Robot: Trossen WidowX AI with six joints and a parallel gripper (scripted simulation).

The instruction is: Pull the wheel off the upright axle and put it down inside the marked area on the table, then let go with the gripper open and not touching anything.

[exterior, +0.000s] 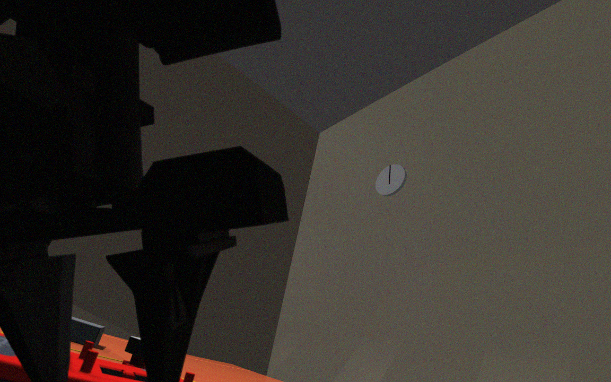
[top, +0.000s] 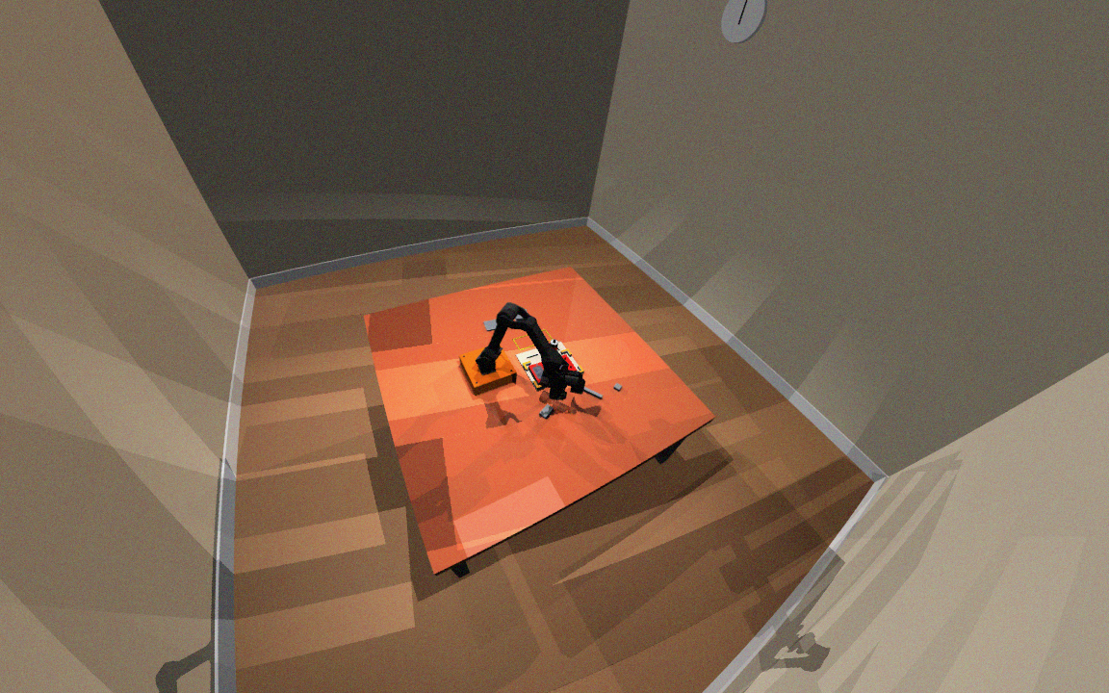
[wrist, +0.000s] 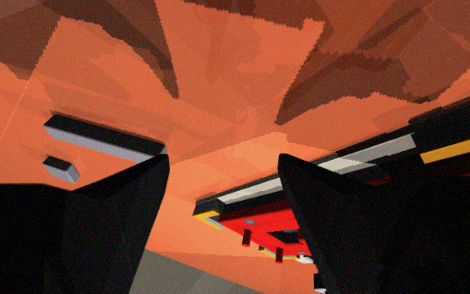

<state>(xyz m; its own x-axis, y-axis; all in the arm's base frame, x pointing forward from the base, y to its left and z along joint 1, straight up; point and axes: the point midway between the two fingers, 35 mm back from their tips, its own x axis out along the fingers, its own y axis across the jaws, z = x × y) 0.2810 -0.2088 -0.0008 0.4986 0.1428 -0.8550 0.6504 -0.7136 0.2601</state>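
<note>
My gripper tip is 10 mm short of the grey plate, 160 mm to the right of it and 20 mm above it. The rest, counted from my gripper tip: grey bar (100 mm ahead, 50 mm to the right, 30 mm below).
</note>
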